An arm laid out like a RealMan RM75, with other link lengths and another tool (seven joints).
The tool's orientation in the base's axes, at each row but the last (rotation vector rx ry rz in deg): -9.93 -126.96 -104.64; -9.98 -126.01 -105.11; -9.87 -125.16 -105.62; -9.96 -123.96 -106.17; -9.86 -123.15 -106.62; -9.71 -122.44 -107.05
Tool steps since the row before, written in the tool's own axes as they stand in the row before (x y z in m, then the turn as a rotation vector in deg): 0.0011 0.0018 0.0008 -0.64 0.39 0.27; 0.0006 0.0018 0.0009 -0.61 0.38 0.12; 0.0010 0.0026 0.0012 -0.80 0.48 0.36; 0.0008 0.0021 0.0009 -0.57 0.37 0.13; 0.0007 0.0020 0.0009 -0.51 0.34 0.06; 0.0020 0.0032 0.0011 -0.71 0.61 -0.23
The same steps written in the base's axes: -0.0007 0.0011 0.0019 0.68 0.39 0.14; -0.0002 0.0012 0.0017 0.67 0.24 0.17; -0.0004 0.0016 0.0026 0.84 0.51 0.17; -0.0003 0.0012 0.0021 0.63 0.24 0.17; -0.0002 0.0011 0.0020 0.57 0.16 0.16; -0.0012 0.0013 0.0035 0.88 -0.06 0.39
